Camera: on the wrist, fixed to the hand. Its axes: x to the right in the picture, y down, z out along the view.
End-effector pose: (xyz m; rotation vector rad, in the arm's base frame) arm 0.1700 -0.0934 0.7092 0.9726 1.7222 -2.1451
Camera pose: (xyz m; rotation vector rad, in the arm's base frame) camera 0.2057 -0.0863 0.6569 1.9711 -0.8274 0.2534
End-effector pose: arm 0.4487 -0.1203 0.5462 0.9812 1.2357 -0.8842
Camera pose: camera 0.4962 -0.0779 0.5447 2.0335 -0.6617 1.7916
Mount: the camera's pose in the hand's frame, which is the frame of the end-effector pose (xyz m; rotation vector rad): 0.0068 0.0586 -0.0240 0.3640 0.9374 2.8793
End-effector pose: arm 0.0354 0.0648 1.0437 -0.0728 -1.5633 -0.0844
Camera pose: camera 0.0652 0.1207 1.0508 -1.5202 0.5649 1.9762
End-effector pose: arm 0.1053 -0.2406 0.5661 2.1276 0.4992 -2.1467
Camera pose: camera 0.1445 -0.2880 0.5496 0.9672 -1.7157 0.4738
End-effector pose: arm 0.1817 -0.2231 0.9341 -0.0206 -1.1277 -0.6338
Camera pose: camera 0.2318 -0.1857 0.9464 -0.7574 0.4757 1.9508
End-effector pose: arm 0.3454 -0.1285 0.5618 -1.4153 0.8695 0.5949
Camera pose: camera 0.2984 -0.1474 0.5232 -0.8841 -2.2428 -1.0180
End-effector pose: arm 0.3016 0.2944 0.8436 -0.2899 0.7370 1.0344
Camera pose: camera 0.2434 0.3152 0.8283 -0.6373 -1.0719 -1.6632
